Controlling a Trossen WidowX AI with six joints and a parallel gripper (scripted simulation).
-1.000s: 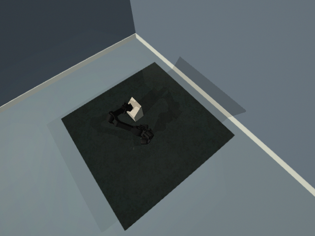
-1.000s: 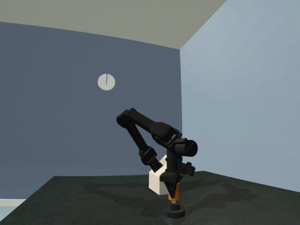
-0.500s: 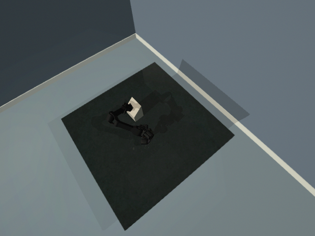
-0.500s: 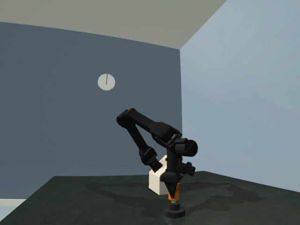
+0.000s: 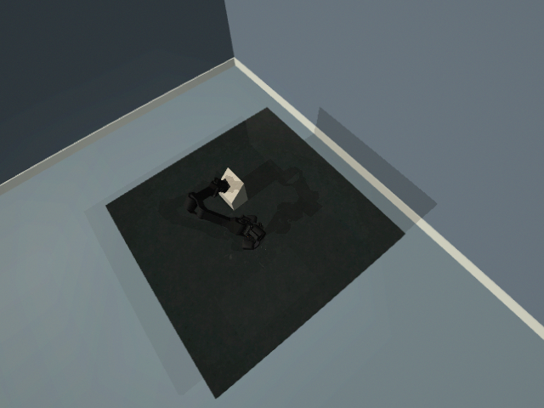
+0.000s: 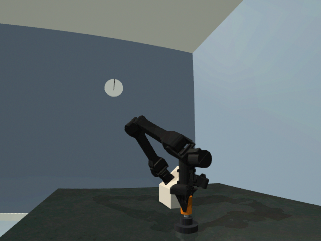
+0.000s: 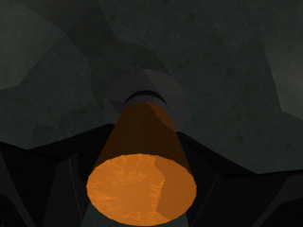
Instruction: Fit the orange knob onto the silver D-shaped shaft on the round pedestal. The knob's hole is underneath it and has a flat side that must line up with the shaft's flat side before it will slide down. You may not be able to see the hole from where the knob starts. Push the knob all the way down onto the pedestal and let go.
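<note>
Right now the orange knob is 3 cm above my gripper tip. Round my gripper tip: round black pedestal 4 cm below.
</note>
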